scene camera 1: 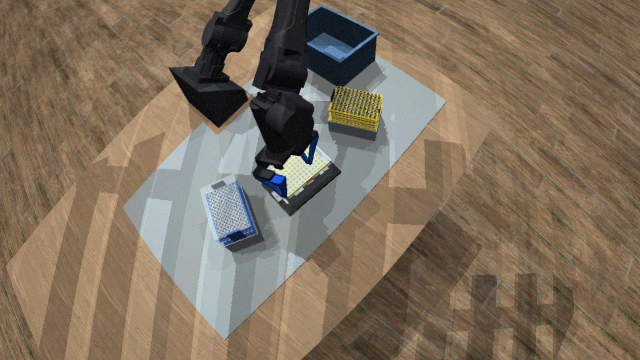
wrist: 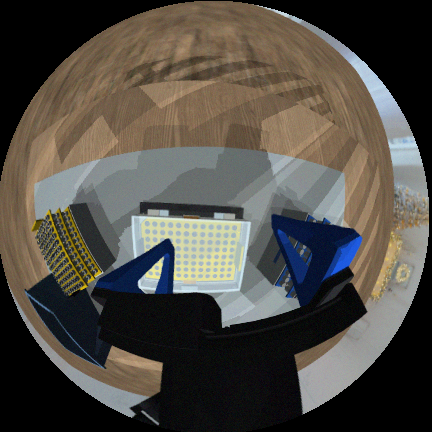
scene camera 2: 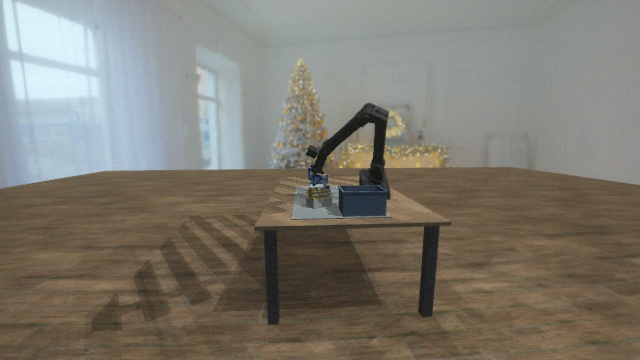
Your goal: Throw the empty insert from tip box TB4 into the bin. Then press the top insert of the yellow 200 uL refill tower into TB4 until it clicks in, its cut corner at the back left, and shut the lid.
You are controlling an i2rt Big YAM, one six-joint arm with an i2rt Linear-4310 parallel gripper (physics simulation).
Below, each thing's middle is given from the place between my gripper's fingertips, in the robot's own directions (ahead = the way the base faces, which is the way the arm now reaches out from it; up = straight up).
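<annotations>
The blue bin (scene camera 1: pixel 339 48) is where I find it now, 37 cm to the left of my hand and 23 cm behind it, and also 3 cm below it.
</annotations>
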